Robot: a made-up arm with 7 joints. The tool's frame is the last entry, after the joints. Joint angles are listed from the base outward. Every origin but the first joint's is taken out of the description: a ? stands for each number. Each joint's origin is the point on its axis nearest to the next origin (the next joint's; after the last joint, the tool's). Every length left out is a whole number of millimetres.
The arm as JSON. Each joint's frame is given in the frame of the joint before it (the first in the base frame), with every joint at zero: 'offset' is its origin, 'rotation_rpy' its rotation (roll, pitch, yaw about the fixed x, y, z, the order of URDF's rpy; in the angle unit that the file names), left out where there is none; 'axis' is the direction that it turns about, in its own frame. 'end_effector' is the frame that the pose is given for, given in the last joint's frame.
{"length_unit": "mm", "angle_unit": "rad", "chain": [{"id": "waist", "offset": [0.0, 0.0, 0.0], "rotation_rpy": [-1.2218, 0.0, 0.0], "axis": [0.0, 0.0, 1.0]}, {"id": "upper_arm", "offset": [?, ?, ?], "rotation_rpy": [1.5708, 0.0, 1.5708], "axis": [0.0, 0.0, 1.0]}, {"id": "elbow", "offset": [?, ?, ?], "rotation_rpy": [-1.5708, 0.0, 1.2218], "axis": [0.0, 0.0, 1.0]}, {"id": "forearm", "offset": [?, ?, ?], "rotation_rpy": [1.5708, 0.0, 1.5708], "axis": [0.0, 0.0, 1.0]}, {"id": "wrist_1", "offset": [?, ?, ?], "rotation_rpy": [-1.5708, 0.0, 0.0], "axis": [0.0, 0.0, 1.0]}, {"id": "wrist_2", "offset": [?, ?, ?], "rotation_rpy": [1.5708, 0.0, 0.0], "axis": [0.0, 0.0, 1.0]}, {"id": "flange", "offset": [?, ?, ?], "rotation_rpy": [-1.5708, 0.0, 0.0], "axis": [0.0, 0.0, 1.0]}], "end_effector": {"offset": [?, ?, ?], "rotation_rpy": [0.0, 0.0, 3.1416]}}
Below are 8 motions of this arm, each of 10 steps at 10 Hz.
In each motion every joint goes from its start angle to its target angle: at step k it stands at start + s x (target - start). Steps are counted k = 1, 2, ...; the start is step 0. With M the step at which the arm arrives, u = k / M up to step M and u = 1 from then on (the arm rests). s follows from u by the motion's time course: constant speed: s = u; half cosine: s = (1 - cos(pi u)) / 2; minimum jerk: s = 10 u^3 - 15 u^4 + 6 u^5.
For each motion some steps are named. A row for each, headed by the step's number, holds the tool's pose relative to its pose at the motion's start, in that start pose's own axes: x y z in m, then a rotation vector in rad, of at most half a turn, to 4 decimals.
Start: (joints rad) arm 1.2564 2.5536 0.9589 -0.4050 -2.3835 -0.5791 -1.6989
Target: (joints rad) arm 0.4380 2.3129 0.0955 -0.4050 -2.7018 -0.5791 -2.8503
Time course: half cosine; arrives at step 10
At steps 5, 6, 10:
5: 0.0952 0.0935 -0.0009 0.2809 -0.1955 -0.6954
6: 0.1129 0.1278 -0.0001 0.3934 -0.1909 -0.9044
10: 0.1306 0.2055 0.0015 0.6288 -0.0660 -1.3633

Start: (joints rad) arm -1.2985 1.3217 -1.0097 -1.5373 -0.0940 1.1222 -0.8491
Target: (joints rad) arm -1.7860 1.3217 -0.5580 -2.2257 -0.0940 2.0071 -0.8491
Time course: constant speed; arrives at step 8
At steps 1, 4, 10:
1: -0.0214 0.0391 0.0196 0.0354 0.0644 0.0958
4: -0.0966 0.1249 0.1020 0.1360 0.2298 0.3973
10: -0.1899 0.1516 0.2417 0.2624 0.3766 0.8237

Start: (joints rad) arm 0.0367 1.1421 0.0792 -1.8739 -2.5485 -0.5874 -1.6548
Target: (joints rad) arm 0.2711 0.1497 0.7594 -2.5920 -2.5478 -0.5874 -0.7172
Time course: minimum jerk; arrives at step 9
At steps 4, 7, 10:
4: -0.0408 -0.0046 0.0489 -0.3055 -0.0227 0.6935
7: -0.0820 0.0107 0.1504 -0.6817 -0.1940 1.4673
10: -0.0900 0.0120 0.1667 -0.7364 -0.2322 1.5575

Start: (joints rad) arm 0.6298 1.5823 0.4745 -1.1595 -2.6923 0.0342 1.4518
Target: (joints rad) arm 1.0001 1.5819 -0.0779 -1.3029 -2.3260 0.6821 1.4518
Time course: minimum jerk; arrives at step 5
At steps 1, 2, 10:
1: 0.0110 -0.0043 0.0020 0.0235 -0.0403 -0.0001
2: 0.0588 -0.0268 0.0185 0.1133 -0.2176 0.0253
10: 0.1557 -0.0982 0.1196 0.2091 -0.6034 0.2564

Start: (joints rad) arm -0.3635 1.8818 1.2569 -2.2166 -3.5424 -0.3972 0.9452
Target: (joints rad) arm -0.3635 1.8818 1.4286 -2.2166 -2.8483 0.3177 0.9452
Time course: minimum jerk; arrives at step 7
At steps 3, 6, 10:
3: -0.0087 -0.0132 -0.0019 0.2072 0.1372 0.2230
6: -0.0237 -0.0350 -0.0030 0.4781 0.4808 0.5932
10: -0.0243 -0.0358 -0.0030 0.4864 0.4966 0.6070

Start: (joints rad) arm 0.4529 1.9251 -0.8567 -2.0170 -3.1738 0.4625 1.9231
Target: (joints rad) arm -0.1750 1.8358 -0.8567 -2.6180 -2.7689 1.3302 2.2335
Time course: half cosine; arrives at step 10
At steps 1, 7, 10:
1: -0.0027 0.0043 -0.0025 0.0402 0.0014 0.0048
7: -0.0508 0.1593 -0.0365 1.2338 -0.3425 -0.0348
10: -0.0472 0.2004 -0.0328 1.4923 -0.5642 -0.0934

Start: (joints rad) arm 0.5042 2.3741 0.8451 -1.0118 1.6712 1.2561 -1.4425
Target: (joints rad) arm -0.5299 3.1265 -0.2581 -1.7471 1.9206 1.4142 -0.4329
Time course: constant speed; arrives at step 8
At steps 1, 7, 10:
1: 0.0407 0.0120 0.0336 0.0073 0.0380 -0.0079
7: 0.1047 -0.0599 0.2091 0.0940 0.5838 0.5130
10: 0.0869 -0.0897 0.2319 0.1141 0.6751 0.7101

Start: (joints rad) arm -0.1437 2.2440 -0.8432 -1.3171 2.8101 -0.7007 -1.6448
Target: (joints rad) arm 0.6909 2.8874 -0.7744 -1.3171 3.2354 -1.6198 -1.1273
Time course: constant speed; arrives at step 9
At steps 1, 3, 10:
1: 0.0019 0.0157 -0.0008 0.1132 0.0239 -0.0181
3: 0.0187 0.0402 -0.0035 0.3381 0.0094 -0.0568
10: 0.1323 0.0180 -0.0092 0.8391 -0.4641 -0.1019

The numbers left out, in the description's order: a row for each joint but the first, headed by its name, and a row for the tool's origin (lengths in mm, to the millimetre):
upper_arm: 0.0 0.0 0.0
elbow: 270.0 -98.0 0.0
forearm: 0.0 -32.0 0.0
wrist_1: 31.0 -253.0 0.0
wrist_2: 0.0 0.0 0.0
flange: 0.0 0.0 0.0
tool: 0.0 0.0 0.0

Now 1 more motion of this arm.
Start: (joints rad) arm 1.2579 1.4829 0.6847 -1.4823 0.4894 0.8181 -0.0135
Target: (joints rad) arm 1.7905 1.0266 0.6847 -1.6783 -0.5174 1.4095 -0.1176
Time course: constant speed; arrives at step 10
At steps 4, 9, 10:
4: -0.0928 -0.0483 0.0014 0.1724 0.4097 -0.3606
9: -0.2060 -0.0828 0.0454 0.4576 0.8592 -0.7972
10: -0.2266 -0.0861 0.0590 0.5263 0.9380 -0.8815

